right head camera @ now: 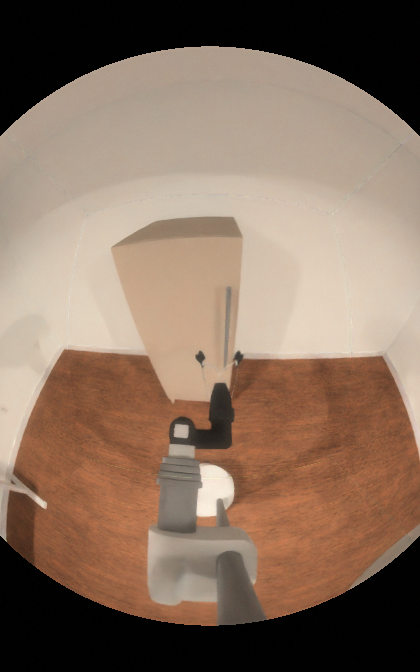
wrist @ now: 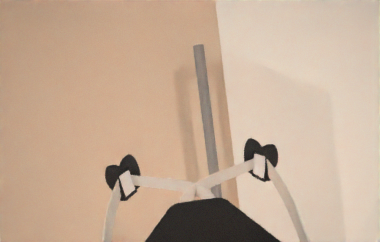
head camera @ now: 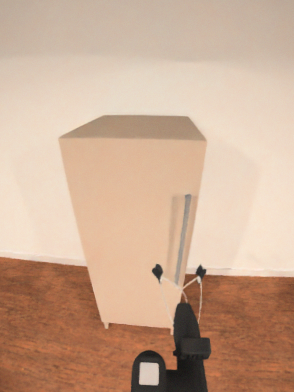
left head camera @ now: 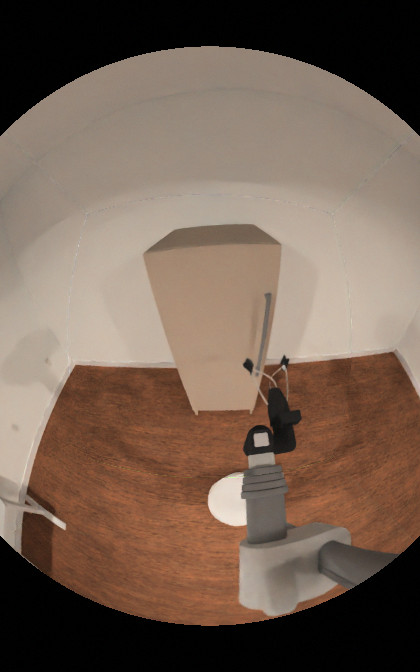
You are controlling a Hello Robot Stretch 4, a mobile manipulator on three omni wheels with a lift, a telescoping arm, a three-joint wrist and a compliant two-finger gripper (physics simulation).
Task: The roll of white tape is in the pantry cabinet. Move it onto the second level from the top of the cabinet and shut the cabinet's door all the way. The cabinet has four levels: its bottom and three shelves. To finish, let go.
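Places are measured from the robot's base along level axes (x right, y back, z down), in centimetres.
Pixels of known places: gripper, fingertip midpoint: (wrist: 191,160) (head camera: 178,265).
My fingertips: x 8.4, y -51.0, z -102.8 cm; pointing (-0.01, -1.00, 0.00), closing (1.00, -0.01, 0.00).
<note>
Ahead of a thing's pixels: the offset from my fingertips to its top centre. "spot": to the spot under its first point.
The tall tan pantry cabinet @(spot: dx -19.7, dy -22.0, dz -5.6 cm) (head camera: 125,210) (left head camera: 210,310) (right head camera: 175,300) (wrist: 90,90) stands against the wall. Its door lies flush with the body, with no gap showing at the top or side. The grey bar handle @(spot: dx +3.6, dy -16.1, dz +1.5 cm) (head camera: 183,235) (left head camera: 264,330) (right head camera: 227,325) (wrist: 205,110) runs upright near the door's right edge. My gripper (head camera: 179,272) (left head camera: 266,363) (right head camera: 219,358) (wrist: 191,160) is open and empty, in front of the handle's lower part, with one fingertip on each side of it in the wrist view. The roll of white tape does not show; the closed door hides the inside.
A white round object (left head camera: 227,500) (right head camera: 215,490) is on the wood floor below my arm. A white bar-like piece (left head camera: 45,516) (right head camera: 30,492) stands at the far left. The wall (head camera: 240,200) rises behind and to the right of the cabinet.
</note>
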